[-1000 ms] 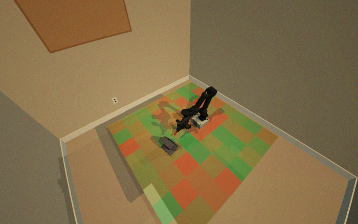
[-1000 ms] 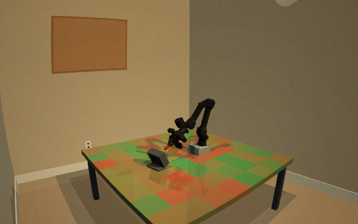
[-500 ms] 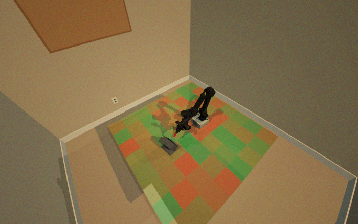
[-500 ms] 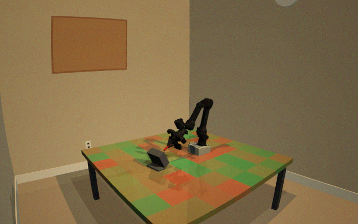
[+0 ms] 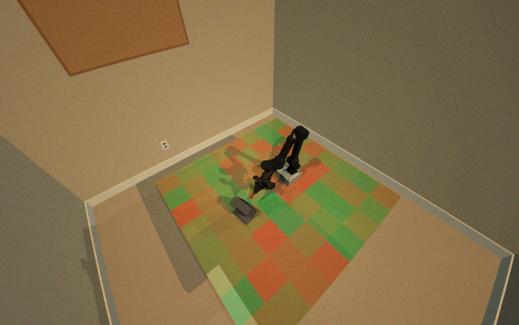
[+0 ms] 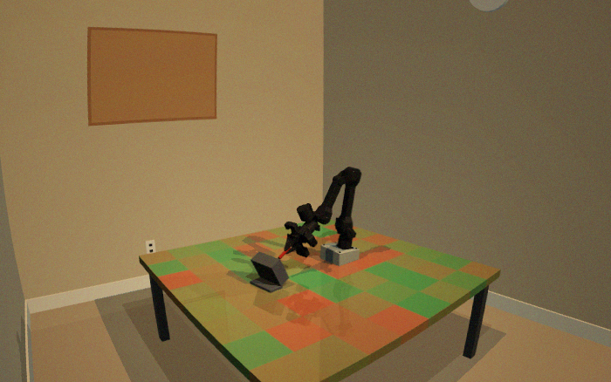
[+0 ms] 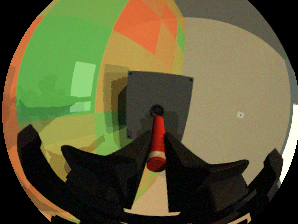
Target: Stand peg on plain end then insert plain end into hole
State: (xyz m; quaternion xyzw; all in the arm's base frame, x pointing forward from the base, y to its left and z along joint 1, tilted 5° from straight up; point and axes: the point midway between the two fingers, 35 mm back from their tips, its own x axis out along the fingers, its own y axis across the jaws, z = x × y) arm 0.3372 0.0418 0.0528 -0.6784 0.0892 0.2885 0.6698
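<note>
My gripper tip is now 9 cm short of the dark sloped panel, 5 cm above it and 3 cm to the right of it. Round my gripper tip: red peg (1 cm to the right, 1 cm behind, 1 cm above).
</note>
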